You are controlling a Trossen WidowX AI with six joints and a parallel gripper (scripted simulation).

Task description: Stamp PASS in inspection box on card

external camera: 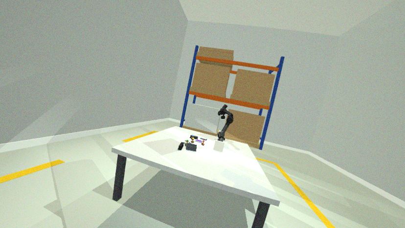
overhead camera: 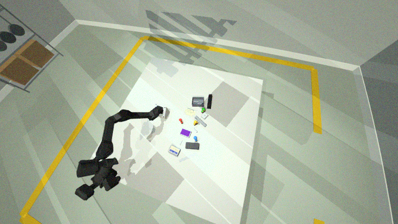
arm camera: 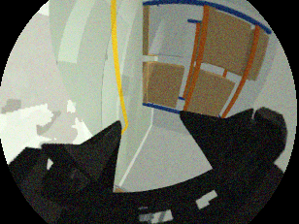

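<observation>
Right now the green-knobbed stamp is 310 mm ahead of my gripper tip, 770 mm to the left of it and 360 mm below it. Also, from my gripper tip: blue-knobbed stamp (330 mm ahead, 500 mm to the left, 360 mm below); black block (330 mm ahead, 440 mm to the left, 360 mm below); purple ink pad (230 mm ahead, 520 mm to the left, 380 mm below).
</observation>
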